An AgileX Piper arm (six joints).
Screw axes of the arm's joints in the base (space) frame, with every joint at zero. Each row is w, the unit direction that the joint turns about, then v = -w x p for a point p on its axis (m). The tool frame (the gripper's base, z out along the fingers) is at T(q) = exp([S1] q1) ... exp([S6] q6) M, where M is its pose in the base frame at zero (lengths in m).
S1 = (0, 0, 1, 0, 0, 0)
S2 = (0, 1, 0, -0.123, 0, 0)
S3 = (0, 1, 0, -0.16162, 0, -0.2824)
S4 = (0.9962, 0, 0.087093, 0, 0.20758, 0)
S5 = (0, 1, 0, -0.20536, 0, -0.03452)
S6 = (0.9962, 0, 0.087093, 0, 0.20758, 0)
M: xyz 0.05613 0 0.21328 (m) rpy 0 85.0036 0 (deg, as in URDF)
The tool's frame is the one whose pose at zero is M.
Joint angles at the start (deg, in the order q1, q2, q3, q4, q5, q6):
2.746, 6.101, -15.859, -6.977, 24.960, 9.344
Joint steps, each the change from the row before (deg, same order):
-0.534, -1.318, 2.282, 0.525, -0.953, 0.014
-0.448, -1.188, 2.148, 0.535, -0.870, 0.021
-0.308, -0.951, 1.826, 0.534, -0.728, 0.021
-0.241, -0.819, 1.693, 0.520, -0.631, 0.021
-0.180, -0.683, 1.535, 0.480, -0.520, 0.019
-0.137, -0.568, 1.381, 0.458, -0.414, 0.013
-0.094, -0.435, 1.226, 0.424, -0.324, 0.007
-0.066, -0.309, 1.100, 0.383, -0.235, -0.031
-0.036, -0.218, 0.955, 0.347, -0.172, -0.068
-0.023, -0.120, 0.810, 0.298, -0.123, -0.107
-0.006, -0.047, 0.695, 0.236, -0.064, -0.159
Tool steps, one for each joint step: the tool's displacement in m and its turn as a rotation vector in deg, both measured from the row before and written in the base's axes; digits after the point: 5 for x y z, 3 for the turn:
-0.00013, 0.00004, -0.01044, 0.494, 0.038, -0.299
0.00005, 0.00009, -0.00997, 0.516, 0.112, -0.237
0.00020, 0.00017, -0.00858, 0.522, 0.164, -0.127
0.00030, 0.00019, -0.00810, 0.513, 0.257, -0.086
0.00036, 0.00019, -0.00750, 0.476, 0.343, -0.054
0.00036, 0.00019, -0.00689, 0.452, 0.407, -0.032
0.00038, 0.00019, -0.00626, 0.415, 0.474, -0.008
0.00040, 0.00018, -0.00578, 0.339, 0.562, 0.009
0.00036, 0.00018, -0.00512, 0.269, 0.570, 0.033
0.00033, 0.00015, -0.00444, 0.184, 0.571, 0.042
0.00030, 0.00013, -0.00393, 0.073, 0.587, 0.060

